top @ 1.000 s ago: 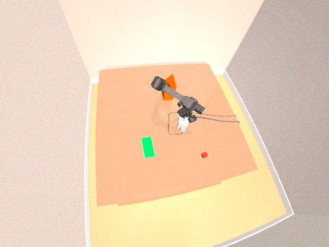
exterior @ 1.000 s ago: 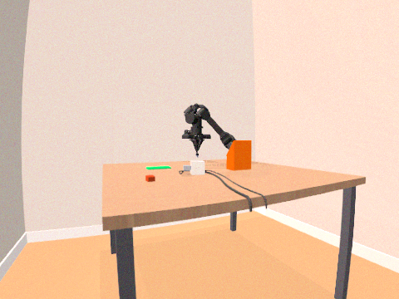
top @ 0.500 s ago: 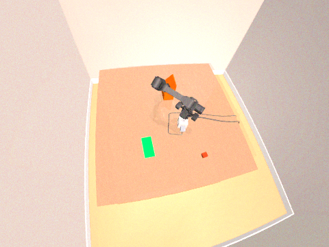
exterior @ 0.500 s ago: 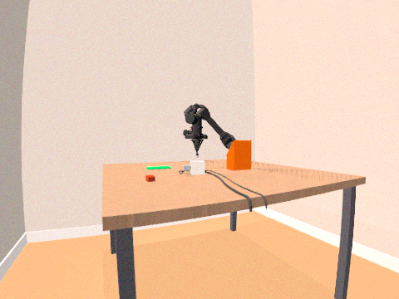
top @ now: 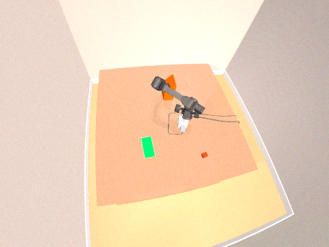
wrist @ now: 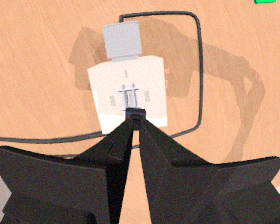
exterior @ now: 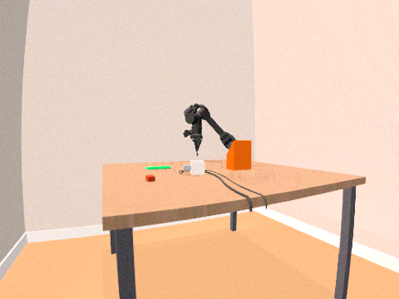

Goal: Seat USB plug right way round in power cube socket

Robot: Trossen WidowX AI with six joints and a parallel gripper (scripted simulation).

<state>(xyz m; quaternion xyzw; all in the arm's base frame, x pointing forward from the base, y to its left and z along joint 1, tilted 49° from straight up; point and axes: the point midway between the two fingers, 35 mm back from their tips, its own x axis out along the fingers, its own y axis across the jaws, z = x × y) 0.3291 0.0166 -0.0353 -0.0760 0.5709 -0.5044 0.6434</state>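
Right now the dark USB plug is 2 cm below my gripper tip. From my gripper tip the other things lie so: USB socket 1 cm to the left, 7 cm below; flat green strip 12 cm ahead, 33 cm to the right, 13 cm below.
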